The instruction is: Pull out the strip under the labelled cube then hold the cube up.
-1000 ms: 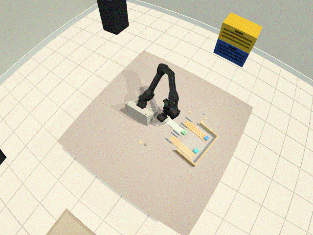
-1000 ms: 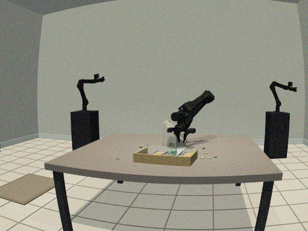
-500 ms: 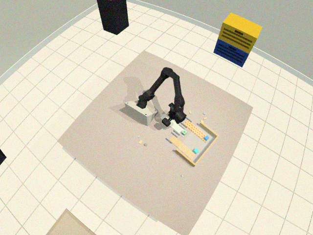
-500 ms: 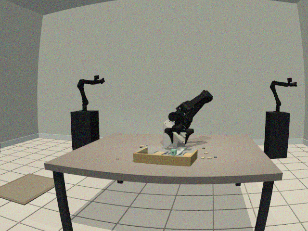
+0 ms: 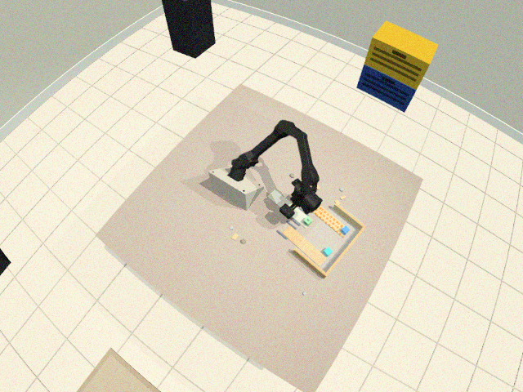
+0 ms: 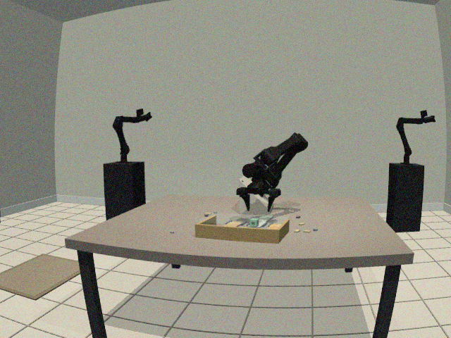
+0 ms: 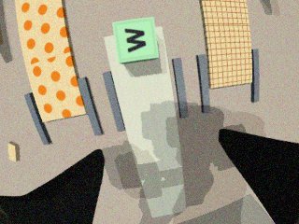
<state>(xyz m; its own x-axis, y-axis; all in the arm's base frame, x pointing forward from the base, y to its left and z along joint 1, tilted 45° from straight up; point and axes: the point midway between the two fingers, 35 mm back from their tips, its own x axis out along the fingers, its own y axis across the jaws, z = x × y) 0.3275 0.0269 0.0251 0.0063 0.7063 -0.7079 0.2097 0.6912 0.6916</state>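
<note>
Now: the labelled cube 8 cm ahead of my gripper tip, 1 cm to the right of it and 3 cm below it.
</note>
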